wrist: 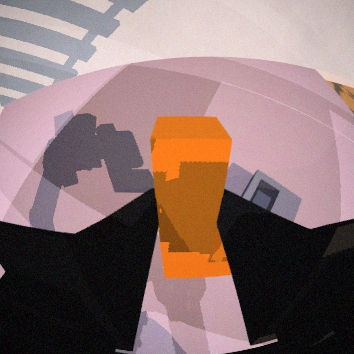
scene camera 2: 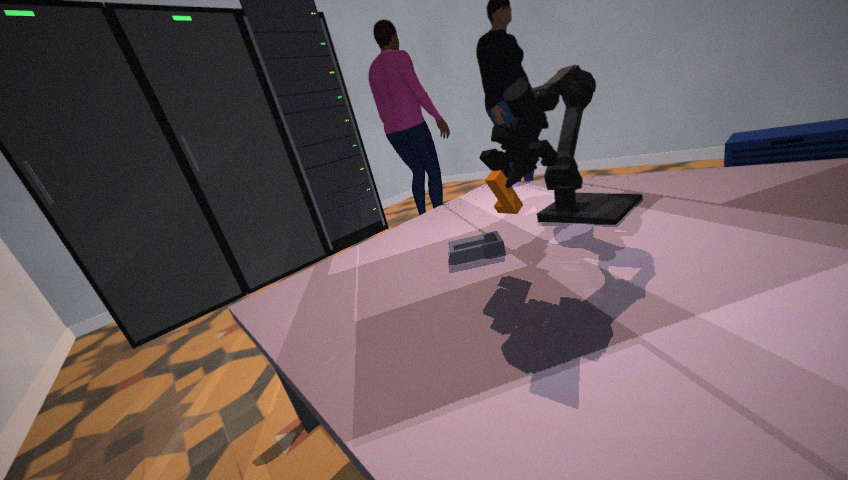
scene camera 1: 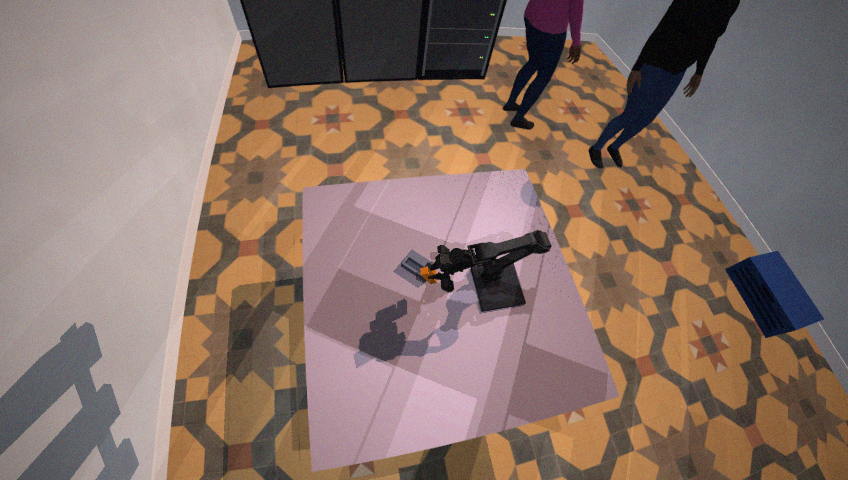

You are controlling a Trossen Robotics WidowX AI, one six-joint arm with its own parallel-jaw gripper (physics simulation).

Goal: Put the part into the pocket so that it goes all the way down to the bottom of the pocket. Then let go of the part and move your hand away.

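Places are measured from the arm's base along level axes (x ahead, y left, z up), in metres.
Where they show: gripper, fingertip midpoint: [wrist: 186, 195] [scene camera 2: 501, 187] [scene camera 1: 427, 274]; arm's base at its link origin: [scene camera 2: 565, 207] [scene camera 1: 488, 275].
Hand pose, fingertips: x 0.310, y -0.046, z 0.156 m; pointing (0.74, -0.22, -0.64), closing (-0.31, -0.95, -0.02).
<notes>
Things, the pixels of their top centre, and the offset from my fingertips. Level surfaces: height alone.
- orange part at its top centre: [wrist: 235, 166] [scene camera 2: 495, 169] [scene camera 1: 430, 266] 0.011 m back, 0.012 m right, 0.041 m up
- grey block with the pocket, top centre: [wrist: 263, 220] [scene camera 2: 474, 241] [scene camera 1: 418, 263] 0.018 m back, 0.113 m right, 0.144 m down
- pink table top at its surface level: 0.180 m down
The orange part [scene camera 1: 427, 273] [scene camera 2: 504, 193] [wrist: 192, 205] is a chunky block, held tilted and clear of the table. My gripper [scene camera 1: 436, 274] [scene camera 2: 507, 178] [wrist: 186, 195] is shut on it, with one black finger on each side. The grey block with the pocket [scene camera 1: 420, 257] [scene camera 2: 476, 256] [wrist: 290, 199] lies on the table. In scene camera 2 the part hangs higher than the block, towards the arm's base; in the wrist view the block is to the right of the part. The pocket is a dark slot in its top, with no part in it. The right finger hides the block's near end in the wrist view.
The pink table top [scene camera 1: 357, 416] [scene camera 2: 446, 440] [wrist: 270, 125] carries the arm's black base plate [scene camera 1: 505, 297] [scene camera 2: 612, 208]. The arm's dark shadow falls across the table. Dark cabinets [scene camera 1: 297, 41] [scene camera 2: 178, 148], two standing people and a blue box [scene camera 1: 779, 291] [scene camera 2: 785, 139] are beyond the table.
</notes>
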